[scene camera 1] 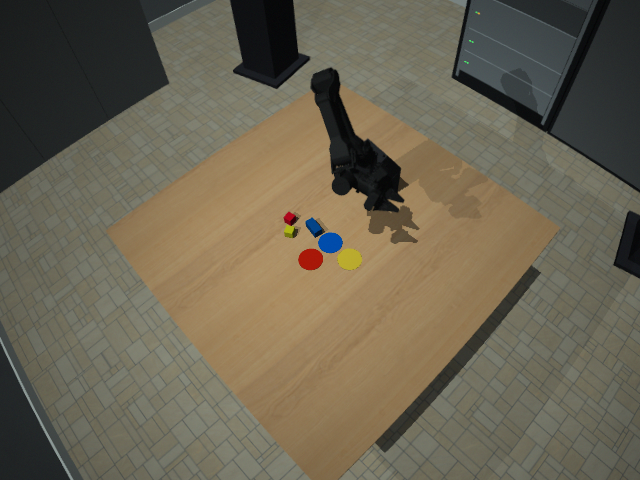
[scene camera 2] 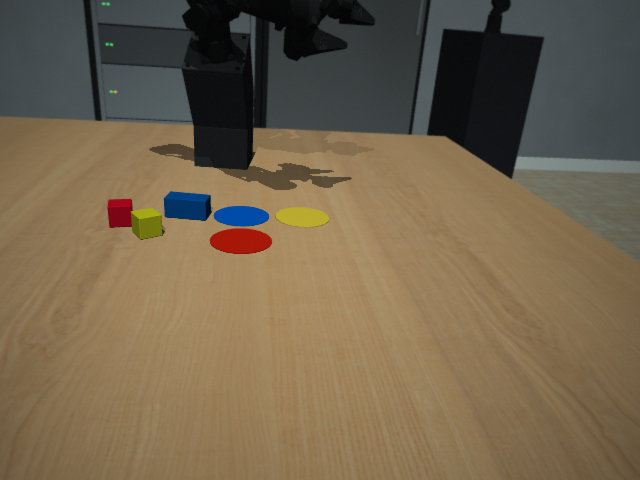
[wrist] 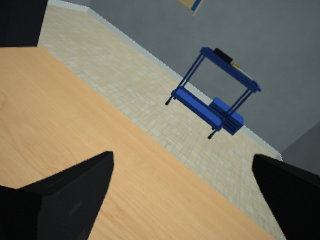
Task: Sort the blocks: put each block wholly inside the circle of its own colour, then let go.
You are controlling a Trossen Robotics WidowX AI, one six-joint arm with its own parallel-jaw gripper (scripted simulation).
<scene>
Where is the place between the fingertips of the gripper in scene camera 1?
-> At 401,206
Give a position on a blue block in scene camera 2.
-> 181,205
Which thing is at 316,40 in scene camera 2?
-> The gripper.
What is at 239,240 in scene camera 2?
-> A red circle.
</scene>
